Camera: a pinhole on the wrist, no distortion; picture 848 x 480 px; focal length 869.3 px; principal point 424.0 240.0 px. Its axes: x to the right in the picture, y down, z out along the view. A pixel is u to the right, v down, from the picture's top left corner.
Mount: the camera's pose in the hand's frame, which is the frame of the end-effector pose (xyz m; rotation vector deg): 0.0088 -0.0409 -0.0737 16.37 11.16 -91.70
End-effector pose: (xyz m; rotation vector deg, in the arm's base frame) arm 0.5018 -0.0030 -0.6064 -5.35 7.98 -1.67
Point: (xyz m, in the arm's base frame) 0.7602 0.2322 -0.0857
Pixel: outside the picture
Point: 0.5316 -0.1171 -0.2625
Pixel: 379.0 247.0
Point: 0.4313 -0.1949 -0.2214
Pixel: 526.9 67.4
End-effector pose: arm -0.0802 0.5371 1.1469 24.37 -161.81 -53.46
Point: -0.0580 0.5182 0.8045
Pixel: 603.5 212.2
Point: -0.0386 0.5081 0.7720
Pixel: 648.2 183.1
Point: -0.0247 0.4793 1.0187
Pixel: 705.5 30.9
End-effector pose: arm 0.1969 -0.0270 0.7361 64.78 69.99 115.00
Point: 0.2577 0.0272 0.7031
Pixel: 243.3 222.1
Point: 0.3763 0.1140 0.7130
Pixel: 296.1 288.5
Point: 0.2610 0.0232 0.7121
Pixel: 180.2 211.9
